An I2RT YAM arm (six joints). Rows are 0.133 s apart.
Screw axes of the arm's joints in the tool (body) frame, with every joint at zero. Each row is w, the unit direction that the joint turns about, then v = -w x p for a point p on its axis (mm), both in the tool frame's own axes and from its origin. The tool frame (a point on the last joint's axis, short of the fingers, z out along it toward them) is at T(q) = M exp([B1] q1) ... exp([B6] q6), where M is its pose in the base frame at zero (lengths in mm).
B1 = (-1, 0, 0, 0, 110.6, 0)
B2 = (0, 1, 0, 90.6, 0, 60)
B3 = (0, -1, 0, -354.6, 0, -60)
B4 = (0, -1, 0, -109.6, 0, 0)
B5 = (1, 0, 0, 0, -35.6, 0)
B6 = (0, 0, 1, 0, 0, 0)
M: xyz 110.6 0 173.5 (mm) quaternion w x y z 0.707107 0 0.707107 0
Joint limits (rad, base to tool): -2.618..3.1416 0..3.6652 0..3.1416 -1.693..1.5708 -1.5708..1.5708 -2.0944..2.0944
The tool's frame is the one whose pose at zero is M.
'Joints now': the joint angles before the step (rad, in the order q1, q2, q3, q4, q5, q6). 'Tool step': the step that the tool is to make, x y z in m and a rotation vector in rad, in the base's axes. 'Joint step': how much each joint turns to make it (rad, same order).
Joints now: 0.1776, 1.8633, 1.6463, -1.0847, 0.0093, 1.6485
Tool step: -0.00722, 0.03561, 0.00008, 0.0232, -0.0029, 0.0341
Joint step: 0.0957, 0.0004, 0.0000, 0.0080, -0.0045, 0.0653
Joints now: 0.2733, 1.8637, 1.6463, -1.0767, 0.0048, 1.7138
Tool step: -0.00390, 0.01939, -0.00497, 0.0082, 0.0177, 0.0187
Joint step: 0.0515, 0.0138, 0.0000, -0.0008, -0.0038, 0.0351
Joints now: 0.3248, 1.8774, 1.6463, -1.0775, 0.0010, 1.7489
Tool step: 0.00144, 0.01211, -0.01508, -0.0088, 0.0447, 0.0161
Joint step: 0.0282, 0.0412, -0.0001, -0.0038, -0.0035, 0.0134
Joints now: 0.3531, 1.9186, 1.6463, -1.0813, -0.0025, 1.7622
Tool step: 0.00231, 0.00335, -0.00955, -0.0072, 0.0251, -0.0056
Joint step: 0.0061, 0.0260, 0.0000, 0.0000, 0.0004, 0.0118
